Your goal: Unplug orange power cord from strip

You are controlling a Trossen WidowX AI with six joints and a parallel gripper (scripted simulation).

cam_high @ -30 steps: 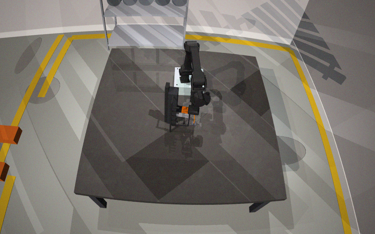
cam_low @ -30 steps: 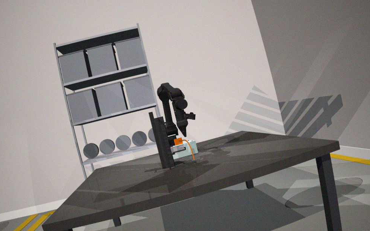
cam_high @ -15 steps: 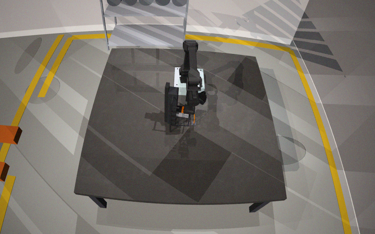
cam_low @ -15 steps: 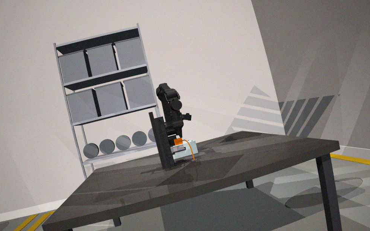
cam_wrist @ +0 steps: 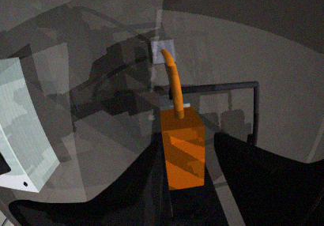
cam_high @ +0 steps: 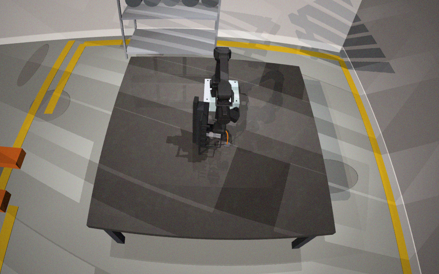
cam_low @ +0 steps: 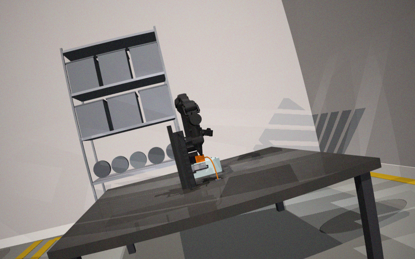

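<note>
The orange plug lies 30 mm to the right of my gripper tip, 10 mm below it and 10 mm behind it.
</note>
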